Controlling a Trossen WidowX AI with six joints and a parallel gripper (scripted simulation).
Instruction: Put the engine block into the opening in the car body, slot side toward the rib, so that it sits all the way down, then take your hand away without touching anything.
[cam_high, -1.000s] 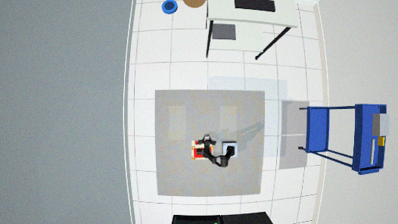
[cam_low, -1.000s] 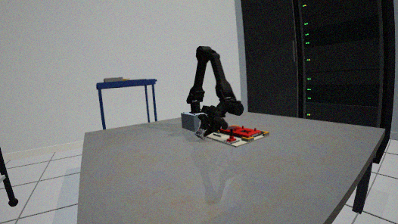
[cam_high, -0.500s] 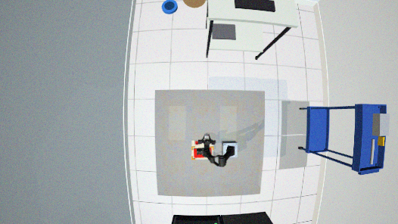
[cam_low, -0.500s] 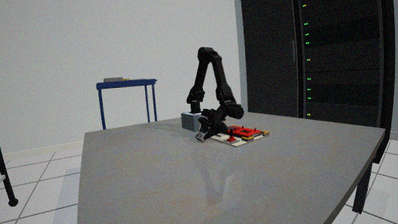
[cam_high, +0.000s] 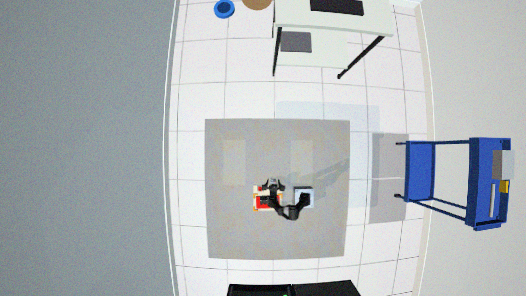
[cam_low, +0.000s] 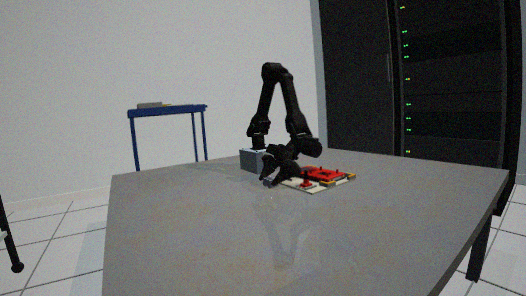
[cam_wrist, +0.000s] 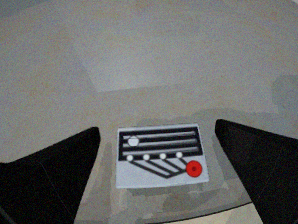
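The engine block lies 10 mm to the left of my gripper tip and 10 mm below it.
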